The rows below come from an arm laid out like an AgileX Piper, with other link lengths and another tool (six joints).
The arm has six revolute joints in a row. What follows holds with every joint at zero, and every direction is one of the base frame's.
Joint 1 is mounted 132.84 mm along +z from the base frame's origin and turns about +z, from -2.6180 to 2.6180 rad.
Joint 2 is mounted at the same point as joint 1 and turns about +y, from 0.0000 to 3.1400 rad.
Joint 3 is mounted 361.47 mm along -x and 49.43 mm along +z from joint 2 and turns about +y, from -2.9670 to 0.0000 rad.
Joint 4 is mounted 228.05 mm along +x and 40.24 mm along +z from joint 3 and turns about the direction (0.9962, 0, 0.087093), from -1.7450 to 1.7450 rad.
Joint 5 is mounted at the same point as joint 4 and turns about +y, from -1.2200 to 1.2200 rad.
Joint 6 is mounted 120.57 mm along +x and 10.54 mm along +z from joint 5 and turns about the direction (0.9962, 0, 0.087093), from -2.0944 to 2.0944 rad.
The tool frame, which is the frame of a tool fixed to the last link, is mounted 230.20 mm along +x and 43.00 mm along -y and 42.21 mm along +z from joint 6; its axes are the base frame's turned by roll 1.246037, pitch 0.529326 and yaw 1.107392 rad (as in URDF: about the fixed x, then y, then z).
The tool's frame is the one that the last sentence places.
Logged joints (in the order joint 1, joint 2, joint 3, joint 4, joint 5, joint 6), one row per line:
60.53 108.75 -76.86 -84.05 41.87 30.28
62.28 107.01 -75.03 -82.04 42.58 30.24
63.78 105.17 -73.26 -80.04 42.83 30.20
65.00 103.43 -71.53 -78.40 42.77 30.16
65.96 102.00 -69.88 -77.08 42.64 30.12
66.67 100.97 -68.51 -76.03 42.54 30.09
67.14 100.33 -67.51 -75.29 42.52 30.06
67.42 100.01 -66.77 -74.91 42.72 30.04
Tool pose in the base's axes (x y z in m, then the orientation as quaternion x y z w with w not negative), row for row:
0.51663 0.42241 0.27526 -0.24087 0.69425 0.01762 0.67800
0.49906 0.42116 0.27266 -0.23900 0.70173 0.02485 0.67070
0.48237 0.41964 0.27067 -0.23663 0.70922 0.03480 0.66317
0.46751 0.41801 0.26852 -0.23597 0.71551 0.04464 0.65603
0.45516 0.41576 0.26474 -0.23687 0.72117 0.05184 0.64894
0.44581 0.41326 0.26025 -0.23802 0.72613 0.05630 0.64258
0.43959 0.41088 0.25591 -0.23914 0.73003 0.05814 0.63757
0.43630 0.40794 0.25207 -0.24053 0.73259 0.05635 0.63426
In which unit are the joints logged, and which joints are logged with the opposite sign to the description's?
The joints are logged in degrees. Opposite sign: none.
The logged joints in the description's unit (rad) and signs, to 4 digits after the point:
1.0564 1.8980 -1.3415 -1.4669 0.7308 0.5285
1.0870 1.8677 -1.3095 -1.4319 0.7432 0.5278
1.1132 1.8356 -1.2786 -1.3970 0.7475 0.5271
1.1345 1.8052 -1.2484 -1.3683 0.7465 0.5264
1.1512 1.7802 -1.2196 -1.3453 0.7442 0.5257
1.1636 1.7623 -1.1957 -1.3270 0.7425 0.5252
1.1718 1.7511 -1.1783 -1.3141 0.7421 0.5246
1.1767 1.7455 -1.1654 -1.3074 0.7456 0.5243

